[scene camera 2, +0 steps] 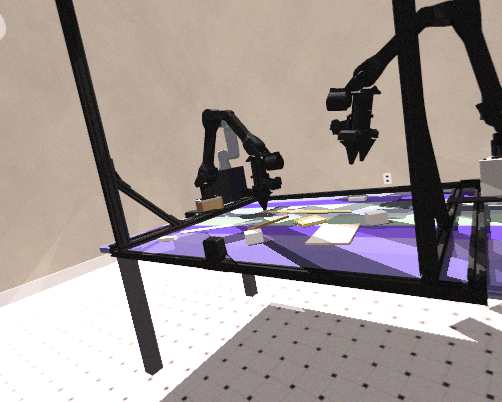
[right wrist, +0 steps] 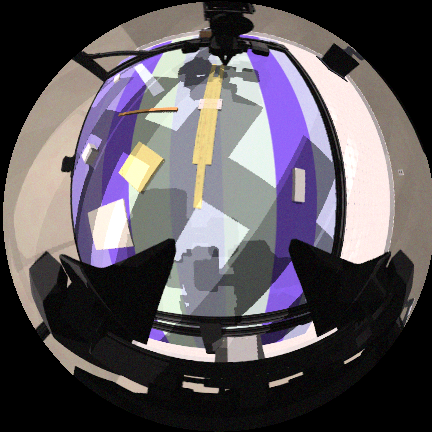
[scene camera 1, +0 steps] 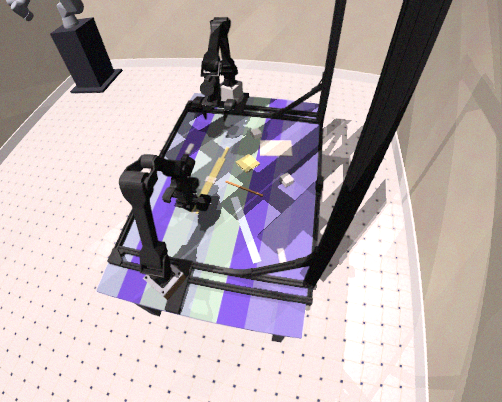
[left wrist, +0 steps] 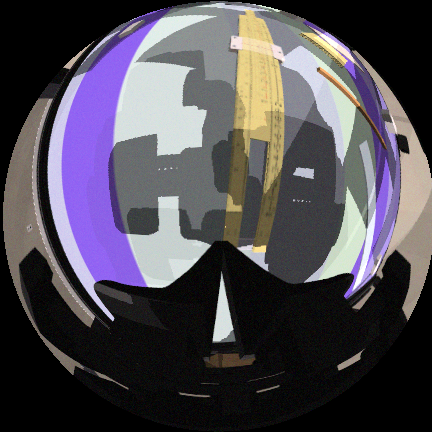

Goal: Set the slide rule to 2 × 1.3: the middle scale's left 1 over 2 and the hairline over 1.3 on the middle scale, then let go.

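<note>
The yellow slide rule (scene camera 1: 216, 171) (scene camera 2: 320, 211) (left wrist: 251, 95) (right wrist: 204, 135) lies flat on the table. Its middle scale (scene camera 1: 226, 151) (right wrist: 199, 187) sticks out past the end towards the right arm; at the other end an open channel shows between the two rails. The pale hairline cursor (scene camera 1: 211, 180) (left wrist: 257, 48) (right wrist: 210, 104) sits across the rule. The scale readings are too small to read. My left gripper (scene camera 2: 264, 208) (left wrist: 220, 246) (right wrist: 224, 64) is shut and empty, its tips beside the rule's near end in the left wrist view. My right gripper (scene camera 2: 357, 161) (right wrist: 234, 245) is open and empty, high above the table.
A yellow block (scene camera 1: 248, 162) (scene camera 2: 310, 221) (right wrist: 141, 167), an orange stick (scene camera 1: 244, 188) (left wrist: 350, 95) (right wrist: 147, 110), a cream card (scene camera 1: 276, 147) (right wrist: 110, 225), a white strip (scene camera 1: 246, 230) and small white blocks (scene camera 1: 286, 179) (right wrist: 298, 185) lie around the rule. Black frame bars edge the table.
</note>
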